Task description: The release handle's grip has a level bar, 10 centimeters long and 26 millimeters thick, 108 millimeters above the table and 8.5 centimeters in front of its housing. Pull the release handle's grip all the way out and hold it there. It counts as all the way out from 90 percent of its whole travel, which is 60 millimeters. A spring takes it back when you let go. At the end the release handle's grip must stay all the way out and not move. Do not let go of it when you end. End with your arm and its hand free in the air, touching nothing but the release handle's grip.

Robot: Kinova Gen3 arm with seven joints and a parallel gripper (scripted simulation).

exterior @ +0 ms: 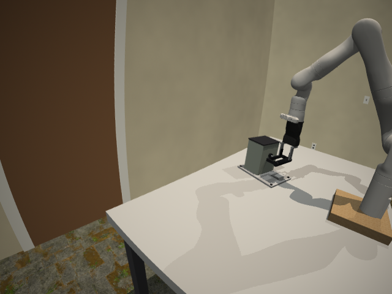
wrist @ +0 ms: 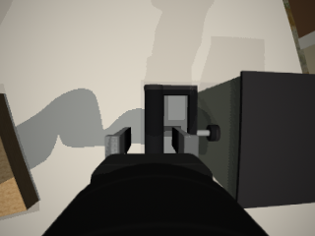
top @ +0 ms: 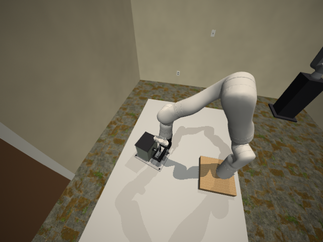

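My gripper is now 10 cm short of the metal base plate, 2 cm to the left of it and 14 cm above it.
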